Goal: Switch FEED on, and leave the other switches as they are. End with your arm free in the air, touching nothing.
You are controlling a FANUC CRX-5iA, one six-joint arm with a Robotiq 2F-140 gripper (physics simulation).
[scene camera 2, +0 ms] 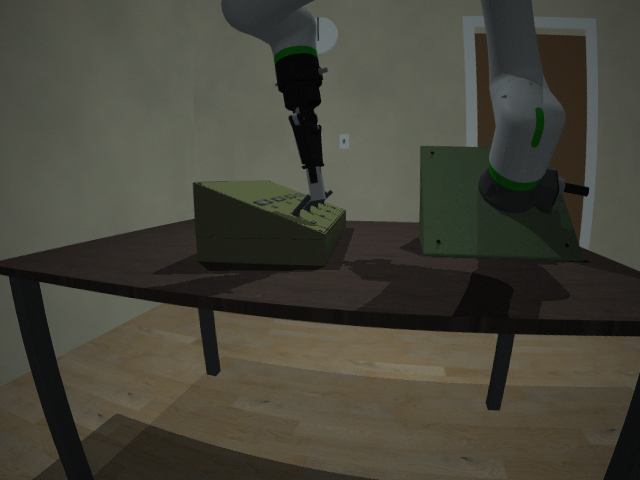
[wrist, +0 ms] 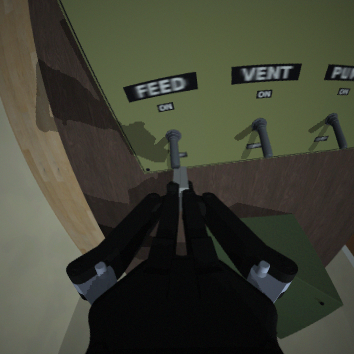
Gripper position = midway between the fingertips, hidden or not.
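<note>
My gripper (scene camera 2: 318,200) is visible, and the wrist view shows the gripper (wrist: 179,175) too, together with an olive console (wrist: 210,81).
</note>
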